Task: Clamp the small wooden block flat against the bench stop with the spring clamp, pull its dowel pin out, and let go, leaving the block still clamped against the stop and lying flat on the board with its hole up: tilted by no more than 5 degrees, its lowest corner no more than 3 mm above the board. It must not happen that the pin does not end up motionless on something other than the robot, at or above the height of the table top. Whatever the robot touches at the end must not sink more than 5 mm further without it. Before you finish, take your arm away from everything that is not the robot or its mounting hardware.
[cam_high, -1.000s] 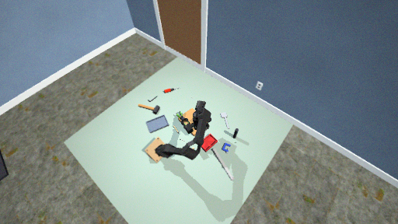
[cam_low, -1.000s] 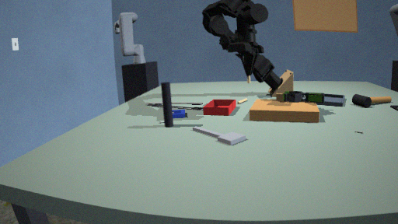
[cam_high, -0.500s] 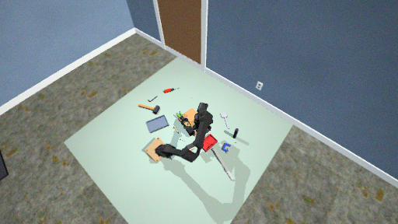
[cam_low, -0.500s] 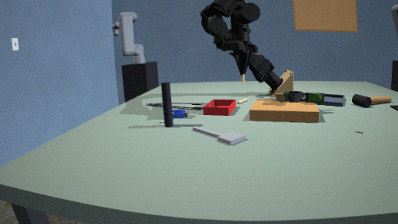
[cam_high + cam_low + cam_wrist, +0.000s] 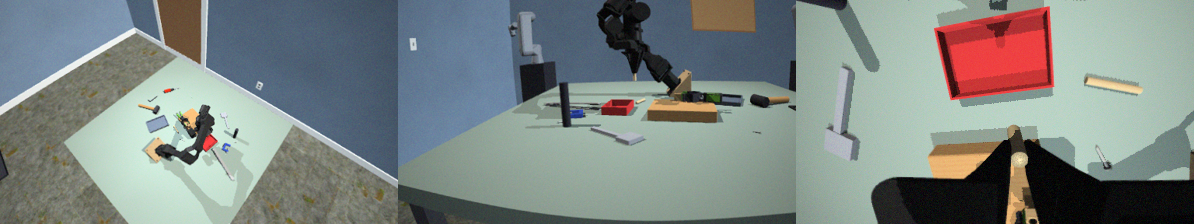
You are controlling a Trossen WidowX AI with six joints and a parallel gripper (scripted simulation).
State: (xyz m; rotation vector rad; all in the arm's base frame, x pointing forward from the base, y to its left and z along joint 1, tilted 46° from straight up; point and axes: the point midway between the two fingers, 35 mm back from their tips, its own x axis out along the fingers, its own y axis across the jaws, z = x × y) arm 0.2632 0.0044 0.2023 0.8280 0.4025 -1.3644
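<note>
My hand is 150 mm above the red tray, 60 mm to the left of it and 20 mm short of it. Also, from my hand: screw: 150 mm below, 110 mm to the left, 100 mm behind; then small wooden block: 150 mm to the left, 110 mm below; then dowel pin: 40 mm below.
</note>
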